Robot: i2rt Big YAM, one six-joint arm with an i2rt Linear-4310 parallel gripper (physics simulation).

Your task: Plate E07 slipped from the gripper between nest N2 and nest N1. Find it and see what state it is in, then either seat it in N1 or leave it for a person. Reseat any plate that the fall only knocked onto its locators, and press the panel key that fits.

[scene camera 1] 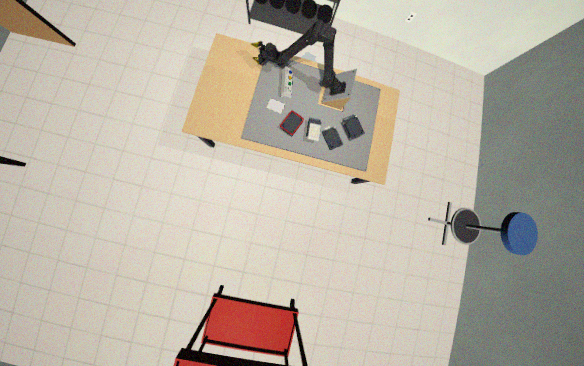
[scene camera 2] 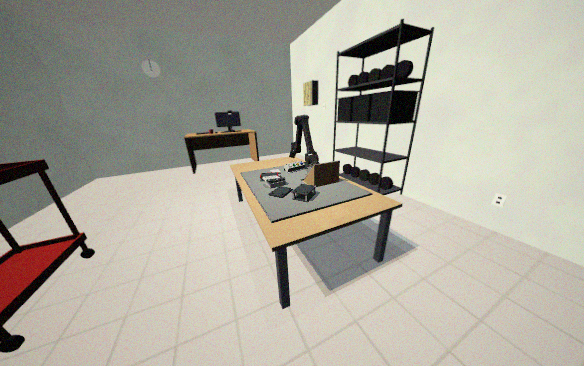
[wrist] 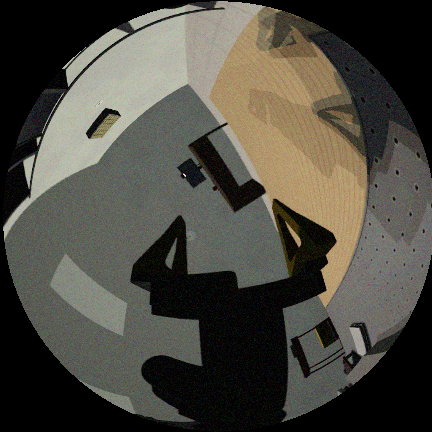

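Pixels of known places: gripper, fingertip midpoint: [scene camera 1: 252, 50] [scene camera 2: 291, 152] [wrist: 227, 210]; arm's base, link origin: [scene camera 1: 338, 89] [scene camera 2: 317, 170].
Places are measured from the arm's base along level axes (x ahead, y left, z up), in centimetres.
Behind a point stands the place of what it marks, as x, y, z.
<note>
My gripper [scene camera 1: 255, 52] @[-11.6, -71.4, 2.9] [wrist: 227, 210] @[-11.6, -71.4, 2.9] is open and empty, high over the bare wood at the table's far left in scene camera 1. The key panel [scene camera 1: 287, 82] @[3.2, -40.5, -2.9] [scene camera 2: 295, 166] @[2.7, -38.0, -3.9] has coloured keys. A red-rimmed tray [scene camera 1: 291, 123] @[34.2, -30.8, -6.1] holds something dark. Beside it is a dark nest-like block with a pale top [scene camera 1: 313, 129] @[36.5, -13.5, -2.6]. A dark flat piece [scene camera 1: 331, 138] @[37.6, 3.4, -8.7] [scene camera 2: 280, 192] @[38.7, 7.1, -8.7] lies low on the mat. A dark piece [scene camera 1: 353, 127] @[26.0, 18.7, -4.2] [scene camera 2: 304, 190] @[26.6, 22.3, -4.3] sits raised on a stand with short legs. Labels are too small to read; I cannot tell which is E07, N1 or N2, or the plates' condition.
A wood and grey upright screen [scene camera 1: 345, 87] @[0.5, 3.9, 5.1] [scene camera 2: 327, 173] @[-3.3, 9.2, -0.8] stands on the grey mat [scene camera 1: 300, 145] @[48.7, -20.2, -10.1] [scene camera 2: 280, 213] @[50.0, 32.8, -10.1] near the arm's base. A white card [scene camera 1: 275, 105] @[21.3, -46.2, -8.8] lies beside the red-rimmed tray. A shelf rack [scene camera 2: 401, 37] stands behind the table [scene camera 1: 210, 90] @[19.6, -99.5, -11.5] [scene camera 2: 320, 227] @[36.4, 55.2, -11.4].
</note>
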